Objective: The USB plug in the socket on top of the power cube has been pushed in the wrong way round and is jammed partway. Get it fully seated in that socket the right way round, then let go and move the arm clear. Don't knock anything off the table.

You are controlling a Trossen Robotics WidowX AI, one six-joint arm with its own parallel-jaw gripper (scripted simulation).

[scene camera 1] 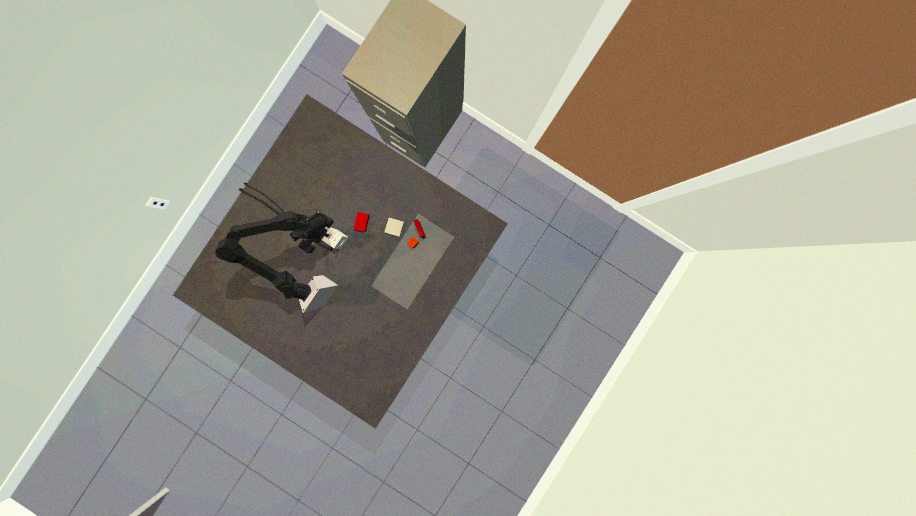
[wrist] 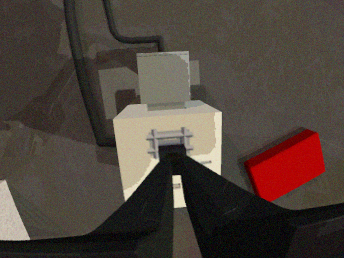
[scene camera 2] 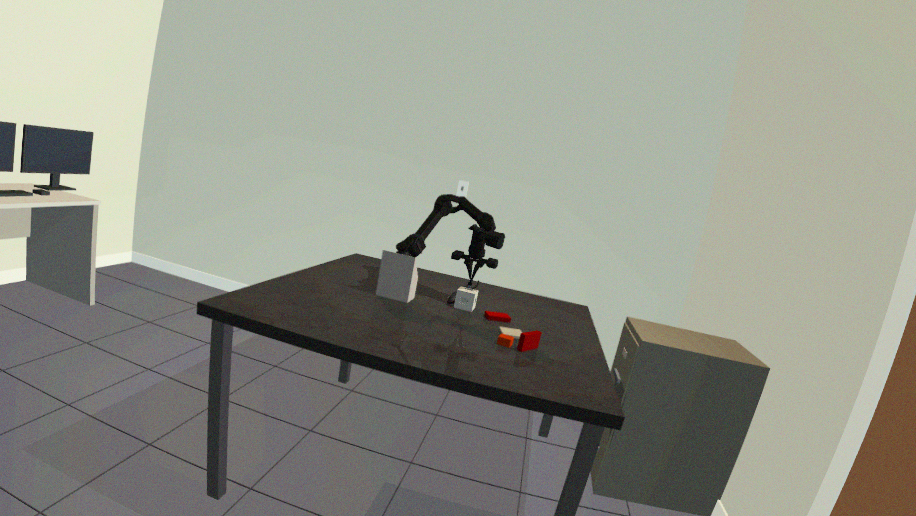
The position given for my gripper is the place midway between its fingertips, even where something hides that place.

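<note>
I can see a red block (wrist: 294,162) here, and a dark USB plug too. My gripper (wrist: 175,165) holds the dark USB plug.
</note>
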